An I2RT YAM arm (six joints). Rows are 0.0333 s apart.
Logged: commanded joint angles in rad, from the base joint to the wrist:
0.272 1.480 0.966 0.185 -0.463 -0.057
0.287 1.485 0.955 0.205 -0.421 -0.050
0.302 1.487 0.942 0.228 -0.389 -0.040
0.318 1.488 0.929 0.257 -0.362 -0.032
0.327 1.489 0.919 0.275 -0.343 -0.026
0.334 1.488 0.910 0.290 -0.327 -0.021
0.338 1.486 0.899 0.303 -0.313 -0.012
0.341 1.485 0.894 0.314 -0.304 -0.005
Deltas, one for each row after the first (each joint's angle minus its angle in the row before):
0.015 0.005 -0.011 0.020 0.042 0.007
0.015 0.002 -0.013 0.023 0.032 0.010
0.016 0.001 -0.013 0.029 0.027 0.008
0.009 0.001 -0.010 0.018 0.019 0.006
0.007 -0.001 -0.009 0.015 0.016 0.005
0.004 -0.002 -0.011 0.013 0.014 0.009
0.003 -0.001 -0.005 0.011 0.009 0.007

